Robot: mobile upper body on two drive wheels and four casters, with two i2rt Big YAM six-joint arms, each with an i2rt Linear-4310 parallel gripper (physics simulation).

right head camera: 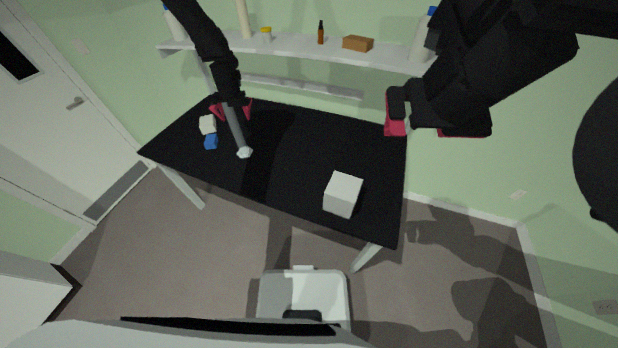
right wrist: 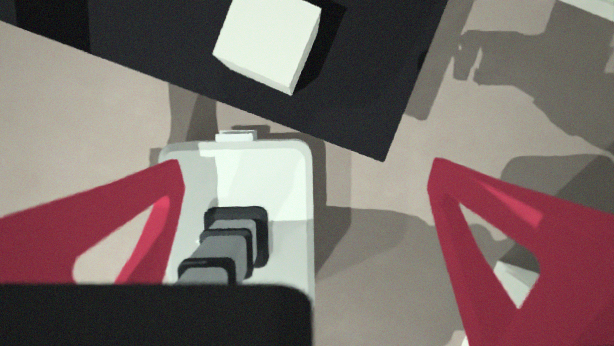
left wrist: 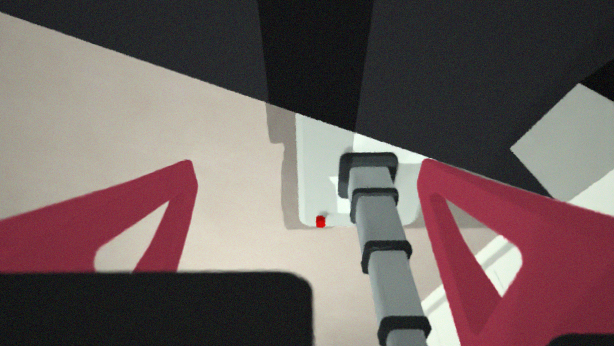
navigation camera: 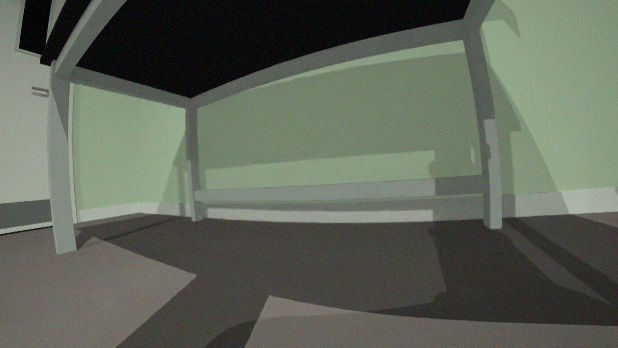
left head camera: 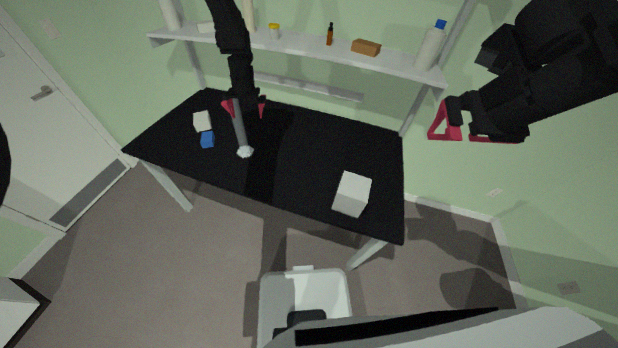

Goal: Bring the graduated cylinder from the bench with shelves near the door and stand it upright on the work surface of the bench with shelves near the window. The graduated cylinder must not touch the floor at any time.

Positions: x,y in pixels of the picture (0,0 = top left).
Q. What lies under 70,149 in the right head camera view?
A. A door.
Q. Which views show my left gripper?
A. The right head camera view, the left wrist view and the left head camera view only.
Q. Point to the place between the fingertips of my left gripper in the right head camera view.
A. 236,120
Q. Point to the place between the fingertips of my right gripper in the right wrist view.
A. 306,172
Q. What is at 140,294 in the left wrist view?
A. My left gripper.
